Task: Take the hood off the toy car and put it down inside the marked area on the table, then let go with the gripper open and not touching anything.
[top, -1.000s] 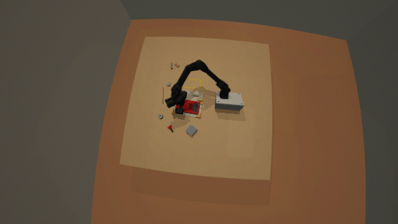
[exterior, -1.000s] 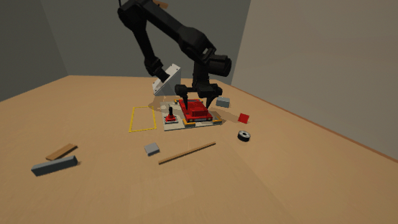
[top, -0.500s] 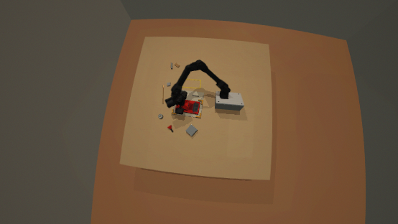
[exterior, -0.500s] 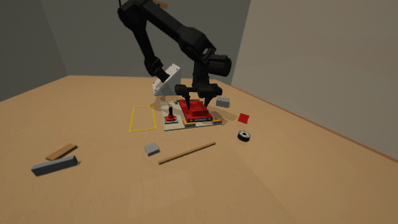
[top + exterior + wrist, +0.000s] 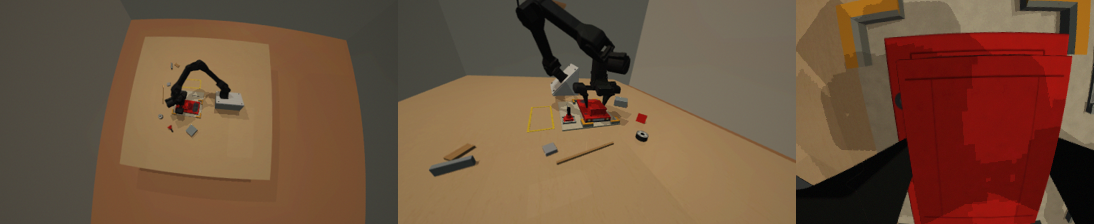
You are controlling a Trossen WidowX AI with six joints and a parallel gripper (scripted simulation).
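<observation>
Right now the grey engine block is 2 cm below my gripper tip. Also, from my gripper tip: black wheel 19 cm ahead, 10 cm to the left, 3 cm below; red hood 1 cm above; thin wooden rod 19 cm ahead, 10 cm to the right, 4 cm below.
</observation>
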